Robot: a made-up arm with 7 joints.
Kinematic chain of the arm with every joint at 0, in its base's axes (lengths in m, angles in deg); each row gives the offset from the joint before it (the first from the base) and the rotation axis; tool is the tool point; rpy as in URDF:
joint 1: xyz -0.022 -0.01 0.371 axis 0 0.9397 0.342
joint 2: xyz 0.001 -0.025 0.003 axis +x
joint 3: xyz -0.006 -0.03 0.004 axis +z
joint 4: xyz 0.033 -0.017 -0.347 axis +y
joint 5: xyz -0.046 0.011 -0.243 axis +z
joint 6: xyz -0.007 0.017 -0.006 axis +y
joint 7: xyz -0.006 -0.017 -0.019 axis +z
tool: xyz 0.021 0.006 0.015 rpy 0 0 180
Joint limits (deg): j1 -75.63..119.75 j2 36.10..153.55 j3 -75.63..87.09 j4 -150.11..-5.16 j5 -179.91..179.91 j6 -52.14..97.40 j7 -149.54..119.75
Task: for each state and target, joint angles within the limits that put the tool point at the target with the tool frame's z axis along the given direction. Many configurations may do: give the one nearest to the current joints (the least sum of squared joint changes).
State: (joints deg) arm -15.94 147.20 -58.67 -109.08 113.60 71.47 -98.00
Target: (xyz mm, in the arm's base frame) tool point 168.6 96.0 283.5 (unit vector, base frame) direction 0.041 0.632 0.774
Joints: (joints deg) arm -27.40 94.55 -46.07 -147.75 102.61 41.39 -96.77
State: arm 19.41 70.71 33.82 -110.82 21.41 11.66 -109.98
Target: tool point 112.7 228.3 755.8 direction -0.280 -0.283 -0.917
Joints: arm -5.53 118.52 59.23 -88.33 -2.15 41.38 -107.32
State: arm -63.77 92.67 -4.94 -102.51 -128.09 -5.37 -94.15
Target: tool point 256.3 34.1 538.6 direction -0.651 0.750 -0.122
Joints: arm -68.72 80.51 -25.79 -132.86 -128.10 -31.42 -96.97
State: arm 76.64 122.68 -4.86 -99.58 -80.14 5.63 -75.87
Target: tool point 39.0 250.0 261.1 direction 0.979 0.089 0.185
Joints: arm 82.06 153.55 -25.28 -143.14 -65.08 -37.64 -72.27
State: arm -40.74 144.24 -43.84 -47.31 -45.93 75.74 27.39
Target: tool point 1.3 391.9 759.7 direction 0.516 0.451 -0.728
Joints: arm -42.61 140.93 -38.37 -52.95 -57.57 97.40 30.14
